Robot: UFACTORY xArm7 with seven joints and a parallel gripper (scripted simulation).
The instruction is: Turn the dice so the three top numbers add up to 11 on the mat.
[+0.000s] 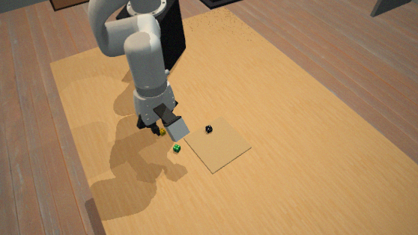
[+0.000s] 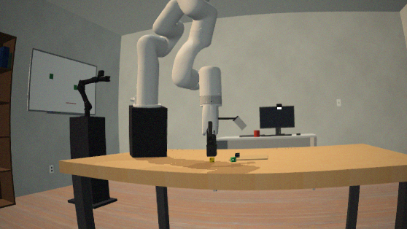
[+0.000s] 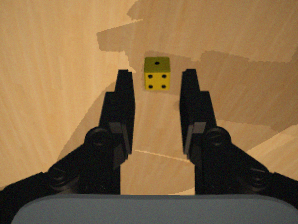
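Now: the yellow die 30 mm below my hand. Round my hand: black die: 60 mm ahead, 120 mm to the left, 30 mm below; then green die: 70 mm ahead, 10 mm to the left, 30 mm below; then tan mat: 110 mm ahead, 120 mm to the left, 40 mm below.
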